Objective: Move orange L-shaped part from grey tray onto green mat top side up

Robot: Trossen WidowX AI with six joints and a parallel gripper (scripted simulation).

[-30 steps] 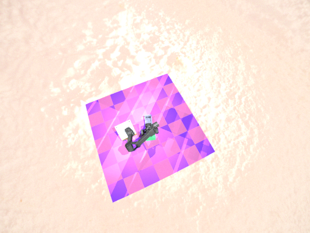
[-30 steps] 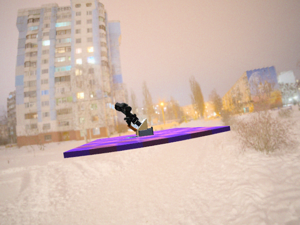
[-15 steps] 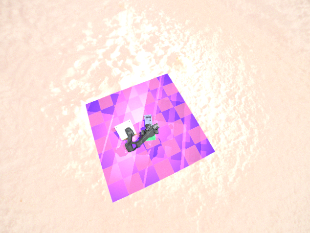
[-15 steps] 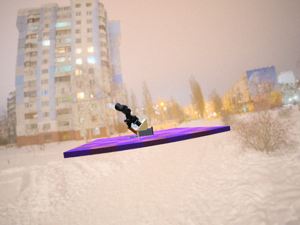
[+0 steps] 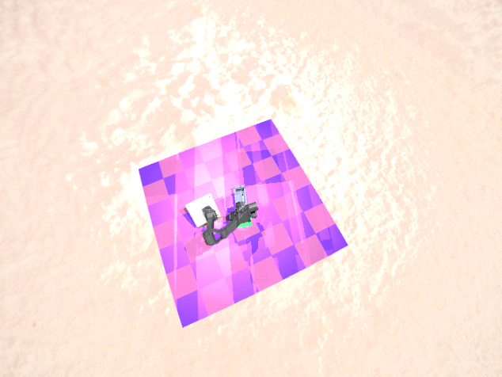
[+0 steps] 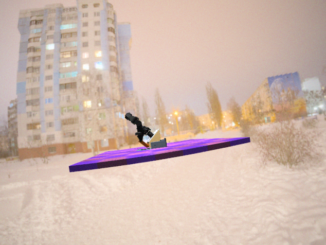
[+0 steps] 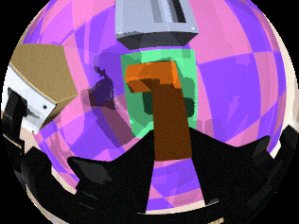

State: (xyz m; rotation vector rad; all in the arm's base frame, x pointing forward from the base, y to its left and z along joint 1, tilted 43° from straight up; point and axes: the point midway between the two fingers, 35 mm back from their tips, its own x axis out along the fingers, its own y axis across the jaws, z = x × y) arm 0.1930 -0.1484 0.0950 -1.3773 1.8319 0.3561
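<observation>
The green mat lies 100 mm below my gripper tip, 20 mm to the left of it and 10 mm ahead of it. From my gripper tip the other things lie so: orange L-shaped part: 40 mm to the left, 30 mm below; then grey tray: 160 mm to the left, 90 mm below, 70 mm ahead.
</observation>
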